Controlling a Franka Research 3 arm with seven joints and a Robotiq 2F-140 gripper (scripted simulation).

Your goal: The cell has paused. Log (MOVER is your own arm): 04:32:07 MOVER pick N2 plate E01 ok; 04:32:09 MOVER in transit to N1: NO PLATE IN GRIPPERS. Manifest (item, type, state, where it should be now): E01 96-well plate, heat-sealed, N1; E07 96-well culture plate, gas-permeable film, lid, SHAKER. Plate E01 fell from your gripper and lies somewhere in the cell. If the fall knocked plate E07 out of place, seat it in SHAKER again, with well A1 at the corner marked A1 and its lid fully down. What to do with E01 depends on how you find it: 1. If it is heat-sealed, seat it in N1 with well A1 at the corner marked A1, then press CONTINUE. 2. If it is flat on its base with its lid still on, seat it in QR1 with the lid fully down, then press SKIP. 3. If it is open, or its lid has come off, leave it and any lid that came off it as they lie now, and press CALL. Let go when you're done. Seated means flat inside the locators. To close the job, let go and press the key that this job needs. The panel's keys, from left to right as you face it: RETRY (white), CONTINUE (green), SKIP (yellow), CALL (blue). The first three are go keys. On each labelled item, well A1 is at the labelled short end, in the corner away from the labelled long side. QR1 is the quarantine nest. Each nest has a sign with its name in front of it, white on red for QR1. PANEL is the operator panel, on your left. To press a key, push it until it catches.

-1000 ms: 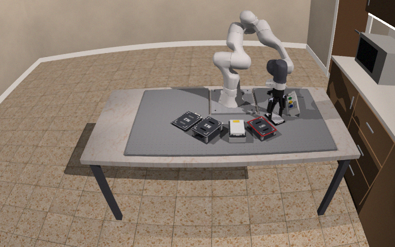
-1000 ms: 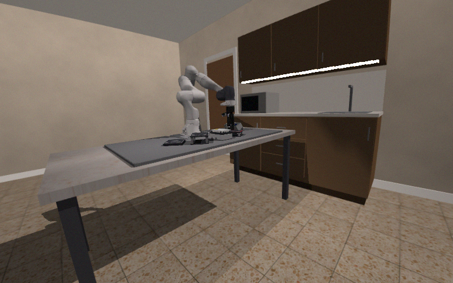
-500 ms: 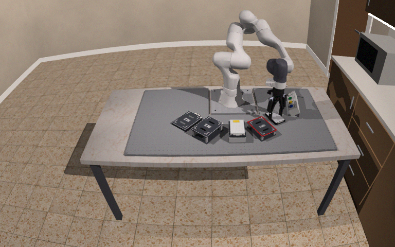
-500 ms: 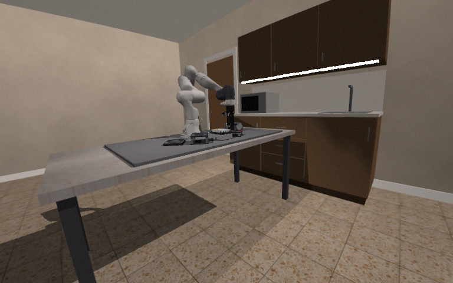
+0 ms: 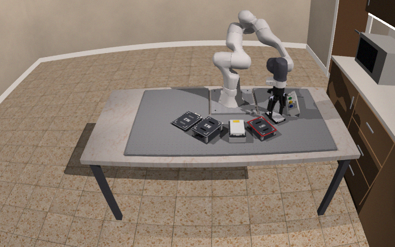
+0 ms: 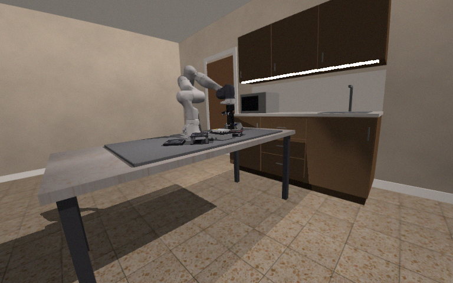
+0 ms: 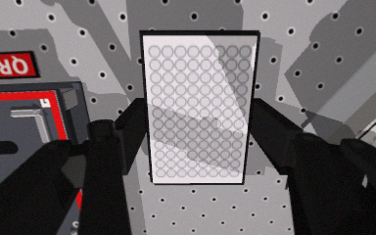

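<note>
The plate E01 is 20 mm below my hand. From my hand the other things lie so: yellow key (110 mm behind, 130 mm to the left, 20 mm above); blue CALL key (60 mm behind, 120 mm to the left, 20 mm above); green continue key (160 mm behind, 140 mm to the left, 20 mm above).
</note>
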